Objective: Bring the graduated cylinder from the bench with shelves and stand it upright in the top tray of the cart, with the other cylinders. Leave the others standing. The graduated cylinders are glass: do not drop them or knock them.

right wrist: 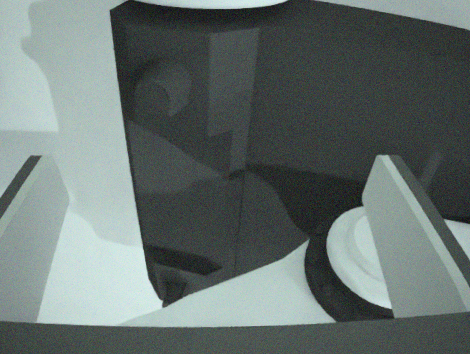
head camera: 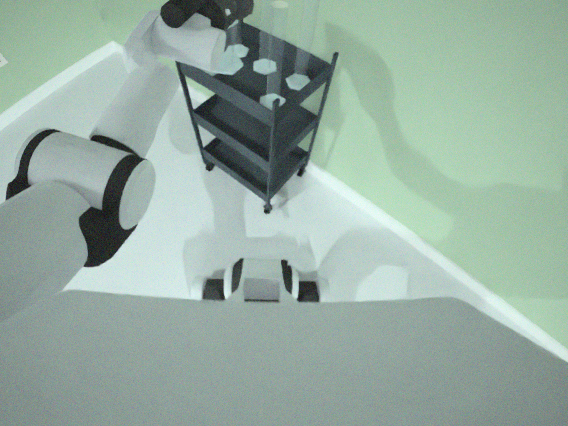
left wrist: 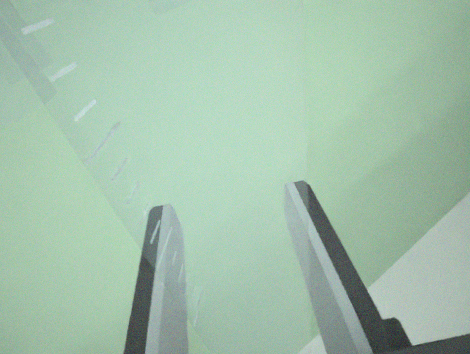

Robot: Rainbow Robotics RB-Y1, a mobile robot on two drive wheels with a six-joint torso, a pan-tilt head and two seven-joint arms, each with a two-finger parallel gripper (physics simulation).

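Places are measured from the robot's base along level axes (x right, y up, z back), in metres.
Pixels of known places: left gripper, fingertip midpoint: point(left wrist: 231, 208); right gripper, fingertip midpoint: point(right wrist: 216, 176).
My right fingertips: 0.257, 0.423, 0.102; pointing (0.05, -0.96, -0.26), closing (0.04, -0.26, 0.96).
Behind a point stands the place of what it marks, as x, y, z.
My left gripper point(head camera: 238, 10) point(left wrist: 231, 208) {-0.089, 1.048, -0.523} is shut on a clear graduated cylinder point(left wrist: 225, 145), whose white marks run down the left of the left wrist view. In the head camera, a pale hexagonal base point(head camera: 229, 66) {-0.105, 0.868, -0.480}, apparently the held cylinder's, shows beside my wrist over the left part of the cart's top tray point(head camera: 306, 52). Its height above the tray cannot be told. Several other cylinders, with bases such as this one point(head camera: 265, 66) {-0.017, 0.681, -0.746}, this one point(head camera: 298, 81) {0.101, 0.686, -0.664} and this one point(head camera: 273, 101) {0.013, 0.781, -0.450}, stand upright in the tray. My right gripper point(right wrist: 216, 176) {0.257, 0.423, 0.102} is open and empty.
The dark three-tier cart point(head camera: 273, 145) {0.024, 0.585, -0.450} stands ahead on the white floor, near the green wall point(head camera: 475, 110) {0.630, 0.834, -0.459}. Its corner posts rise above the tray edges. My left forearm point(head camera: 135, 107) {-0.162, 1.080, -0.110} reaches along the cart's left side. Cylinder tops are cut off by the picture's upper edge.
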